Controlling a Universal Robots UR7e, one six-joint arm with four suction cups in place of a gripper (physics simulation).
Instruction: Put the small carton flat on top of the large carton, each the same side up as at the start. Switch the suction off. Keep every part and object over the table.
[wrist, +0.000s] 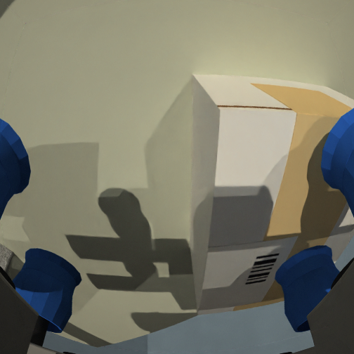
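Note:
A white carton (251, 150) with a broad tan tape strip and a barcode label stands on the table, right of the middle of the wrist view. The view does not show whether it is the small or the large one; a second carton cannot be made out. My gripper (177, 222) shows four blue suction cups, two at the left and two at the right. The right cups overlap the carton's right part in the view, and gripper shadows fall across its top. No carton hangs from the cups. The gap between cups and carton is hard to judge.
The pale green table (100, 75) reaches to a curved edge at the bottom, with the blue-grey floor (190, 332) beyond it. This edge is close to the carton's lower end. Part of a grey speckled object (5, 256) shows at the left border.

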